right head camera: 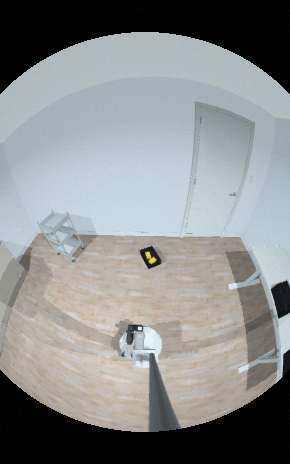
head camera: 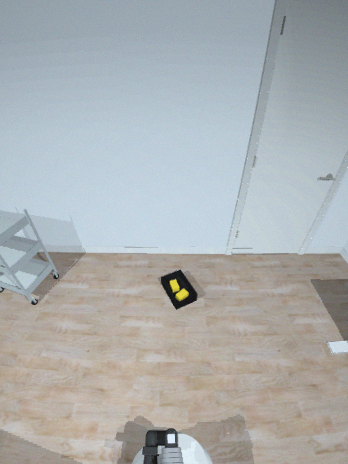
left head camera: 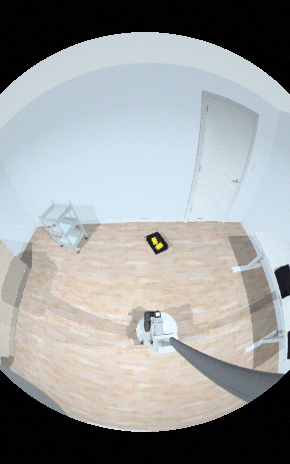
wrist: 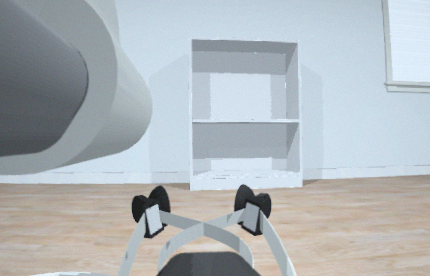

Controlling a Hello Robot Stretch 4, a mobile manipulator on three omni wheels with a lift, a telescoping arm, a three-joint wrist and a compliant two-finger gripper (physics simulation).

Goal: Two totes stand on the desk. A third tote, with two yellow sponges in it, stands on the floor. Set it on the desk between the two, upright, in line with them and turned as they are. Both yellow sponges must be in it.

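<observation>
The black floor tote (head camera: 188,301) (left head camera: 161,239) (right head camera: 152,250) stands upright and turned askew on the floor, ahead of the robot near the far wall. Two yellow sponges, one (head camera: 174,285) (left head camera: 154,241) (right head camera: 148,255) and another (head camera: 182,294) (left head camera: 159,246) (right head camera: 152,260), lie in it. The white desk (left head camera: 270,250) (right head camera: 265,262) is at the right edge of both side head views. One black tote (left head camera: 284,281) (right head camera: 281,298) and part of a second (left head camera: 288,345) (right head camera: 286,362) stand on it. My gripper (wrist: 201,201) is open and empty, far from the floor tote, which does not show in the wrist view.
A grey wheeled cart (head camera: 37,235) (left head camera: 57,212) (right head camera: 54,220) stands left of the floor tote. A door (head camera: 295,125) (left head camera: 225,150) (right head camera: 220,165) is at the right of the far wall. Desk feet (head camera: 338,347) reach over the floor at right. The wrist view shows a white bookshelf (wrist: 245,184).
</observation>
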